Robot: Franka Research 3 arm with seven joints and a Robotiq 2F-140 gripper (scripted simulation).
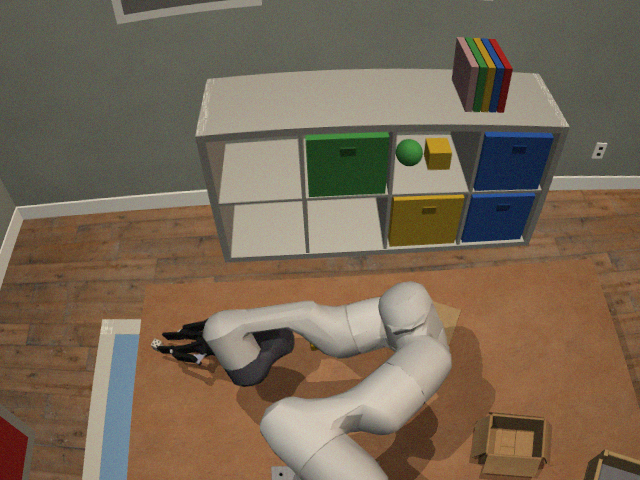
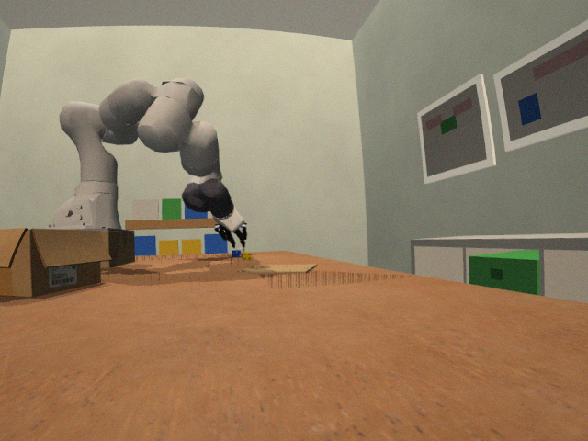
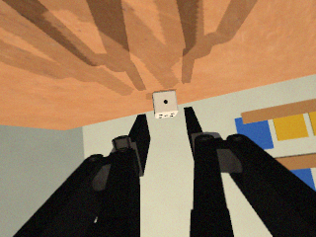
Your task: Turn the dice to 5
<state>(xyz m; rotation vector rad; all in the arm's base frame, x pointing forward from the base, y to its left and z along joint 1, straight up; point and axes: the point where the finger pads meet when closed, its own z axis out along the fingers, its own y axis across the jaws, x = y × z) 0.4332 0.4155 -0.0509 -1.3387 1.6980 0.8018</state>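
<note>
My hand is 10 mm short of the white die, 50 mm to the right of it and 40 mm above it. From my hand the other things lie so: tan mat (80 mm ahead, 710 mm to the right, 50 mm below); then yellow die (20 mm ahead, 390 mm to the right, 40 mm below); then blue die (10 mm behind, 220 mm to the right, 40 mm below).
</note>
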